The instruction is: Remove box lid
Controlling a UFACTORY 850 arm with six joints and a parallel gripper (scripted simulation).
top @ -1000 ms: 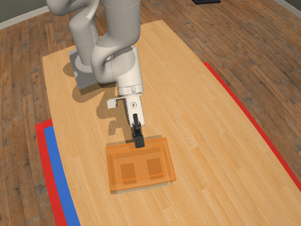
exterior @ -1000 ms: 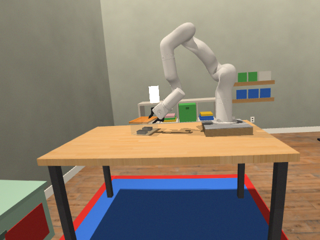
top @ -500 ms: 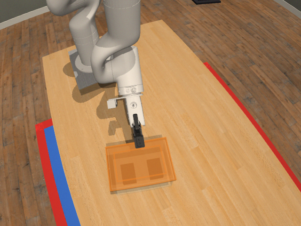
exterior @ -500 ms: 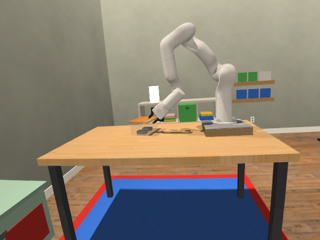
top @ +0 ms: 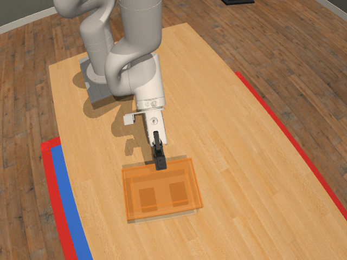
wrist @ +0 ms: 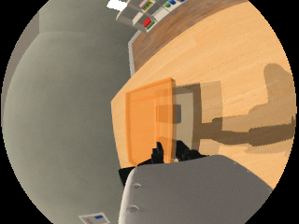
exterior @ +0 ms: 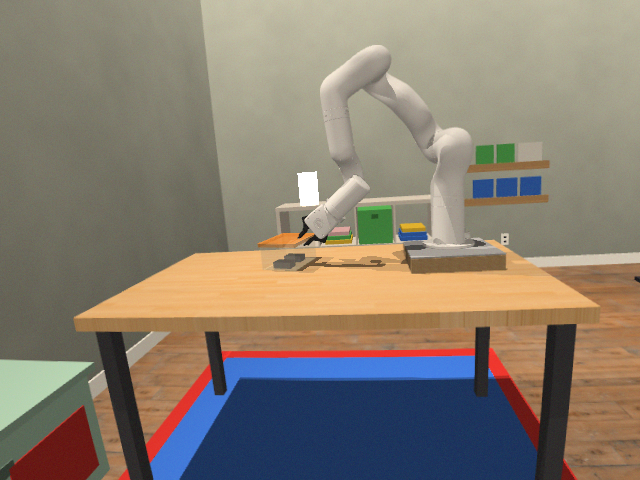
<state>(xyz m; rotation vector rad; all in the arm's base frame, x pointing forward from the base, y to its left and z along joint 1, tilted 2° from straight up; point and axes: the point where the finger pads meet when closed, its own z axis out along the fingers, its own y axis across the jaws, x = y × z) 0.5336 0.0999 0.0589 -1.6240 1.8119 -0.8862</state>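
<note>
Right now the orange lid is 80 mm ahead of my hand, 20 mm to the right of it and 10 mm below it. From my hand the other things lie so: clear box 80 mm ahead, 20 mm to the right, 60 mm below.
</note>
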